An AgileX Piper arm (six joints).
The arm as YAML. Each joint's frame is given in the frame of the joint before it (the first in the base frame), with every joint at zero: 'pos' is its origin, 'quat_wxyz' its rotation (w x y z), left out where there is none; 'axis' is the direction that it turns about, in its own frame. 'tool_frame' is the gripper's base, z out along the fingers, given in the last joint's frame.
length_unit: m
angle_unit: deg
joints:
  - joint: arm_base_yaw
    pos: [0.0, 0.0, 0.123]
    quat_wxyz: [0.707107, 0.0, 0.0, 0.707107]
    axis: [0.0, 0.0, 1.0]
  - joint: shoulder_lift
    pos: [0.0, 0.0, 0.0]
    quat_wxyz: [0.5, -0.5, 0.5, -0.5]
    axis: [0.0, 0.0, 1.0]
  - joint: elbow
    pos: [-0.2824, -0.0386, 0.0]
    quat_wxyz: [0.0, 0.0, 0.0, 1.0]
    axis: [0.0, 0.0, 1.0]
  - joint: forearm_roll
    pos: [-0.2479, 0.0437, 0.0]
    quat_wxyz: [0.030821, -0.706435, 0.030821, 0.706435]
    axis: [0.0, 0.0, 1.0]
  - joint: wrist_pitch
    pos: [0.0, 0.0, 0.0]
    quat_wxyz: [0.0, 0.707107, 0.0, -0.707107]
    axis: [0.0, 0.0, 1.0]
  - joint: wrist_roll
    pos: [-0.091, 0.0, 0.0]
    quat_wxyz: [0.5, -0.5, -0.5, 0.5]
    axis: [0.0, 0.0, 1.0]
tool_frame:
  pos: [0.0, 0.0, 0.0]
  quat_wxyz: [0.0, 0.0, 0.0, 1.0]
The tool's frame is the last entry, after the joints.
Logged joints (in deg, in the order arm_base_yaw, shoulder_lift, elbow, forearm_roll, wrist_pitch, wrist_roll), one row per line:
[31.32 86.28 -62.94 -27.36 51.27 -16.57]
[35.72 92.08 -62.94 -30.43 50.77 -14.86]
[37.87 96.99 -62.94 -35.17 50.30 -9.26]
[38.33 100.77 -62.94 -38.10 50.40 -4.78]
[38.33 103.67 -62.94 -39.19 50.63 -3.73]
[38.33 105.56 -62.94 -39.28 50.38 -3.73]
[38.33 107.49 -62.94 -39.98 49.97 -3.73]
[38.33 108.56 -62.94 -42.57 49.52 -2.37]
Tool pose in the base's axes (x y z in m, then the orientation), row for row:
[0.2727 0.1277 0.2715 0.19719 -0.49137 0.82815 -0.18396]
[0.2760 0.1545 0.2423 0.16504 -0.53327 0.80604 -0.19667]
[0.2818 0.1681 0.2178 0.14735 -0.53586 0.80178 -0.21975]
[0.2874 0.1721 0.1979 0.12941 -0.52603 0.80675 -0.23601]
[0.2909 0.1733 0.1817 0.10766 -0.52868 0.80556 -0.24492]
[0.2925 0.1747 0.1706 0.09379 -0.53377 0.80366 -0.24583]
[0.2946 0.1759 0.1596 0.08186 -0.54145 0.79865 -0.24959]
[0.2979 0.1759 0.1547 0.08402 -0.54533 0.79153 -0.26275]
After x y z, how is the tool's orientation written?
As a quaternion, w x y z.
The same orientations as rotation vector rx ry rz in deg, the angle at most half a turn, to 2 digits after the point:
[-78.82 132.84 -29.51]
[-87.05 131.58 -32.10]
[-88.34 132.18 -36.23]
[-87.60 134.35 -39.30]
[-89.15 135.83 -41.30]
[-90.73 136.61 -41.79]
[-92.69 136.72 -42.73]
[-93.23 135.32 -44.92]

